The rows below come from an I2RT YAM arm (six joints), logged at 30 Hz.
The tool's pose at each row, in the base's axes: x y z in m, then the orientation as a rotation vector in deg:
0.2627, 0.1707, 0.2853, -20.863, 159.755, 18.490
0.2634, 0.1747, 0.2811, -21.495, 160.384, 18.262
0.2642, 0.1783, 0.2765, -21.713, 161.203, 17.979
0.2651, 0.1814, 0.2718, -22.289, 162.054, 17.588
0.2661, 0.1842, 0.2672, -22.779, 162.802, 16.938
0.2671, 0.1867, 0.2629, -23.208, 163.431, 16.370
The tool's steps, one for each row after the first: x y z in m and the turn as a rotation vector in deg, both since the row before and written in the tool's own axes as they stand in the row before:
-0.0001, 0.0028, 0.0051, 0.058, 0.732, -0.328
-0.0001, 0.0023, 0.0054, 0.136, 0.837, -0.021
-0.0001, 0.0018, 0.0054, 0.166, 0.938, -0.262
-0.0002, 0.0016, 0.0052, 0.355, 0.823, -0.249
-0.0003, 0.0014, 0.0049, 0.308, 0.697, -0.220

